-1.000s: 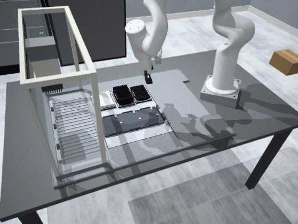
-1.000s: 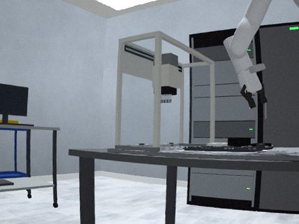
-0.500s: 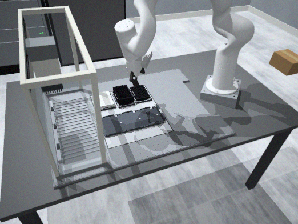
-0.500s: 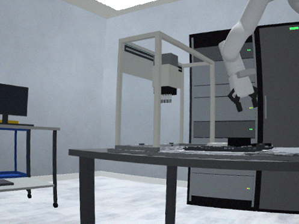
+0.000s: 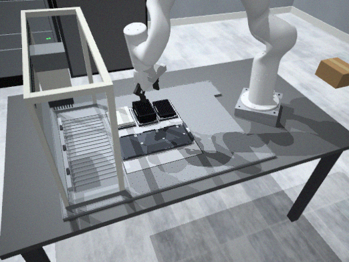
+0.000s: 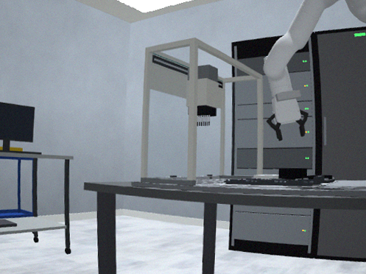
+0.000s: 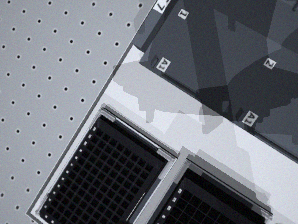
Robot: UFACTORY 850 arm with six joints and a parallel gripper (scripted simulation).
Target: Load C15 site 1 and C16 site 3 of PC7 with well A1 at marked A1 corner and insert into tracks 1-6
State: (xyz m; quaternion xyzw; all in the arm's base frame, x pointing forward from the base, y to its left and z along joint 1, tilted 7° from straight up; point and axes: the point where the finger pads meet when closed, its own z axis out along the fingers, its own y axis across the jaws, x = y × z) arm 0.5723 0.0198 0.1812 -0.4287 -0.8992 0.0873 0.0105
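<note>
Right now my hand is 130 mm short of the nest S3, 60 mm to the left of it and 170 mm above it. From my hand the other things lie so: plate carrier PC7: 10 mm ahead, 130 mm to the left, 160 mm below; then plate C15: 90 mm behind, 80 mm to the right, 160 mm below; then nest S1: 90 mm behind, 80 mm to the right, 170 mm below.
</note>
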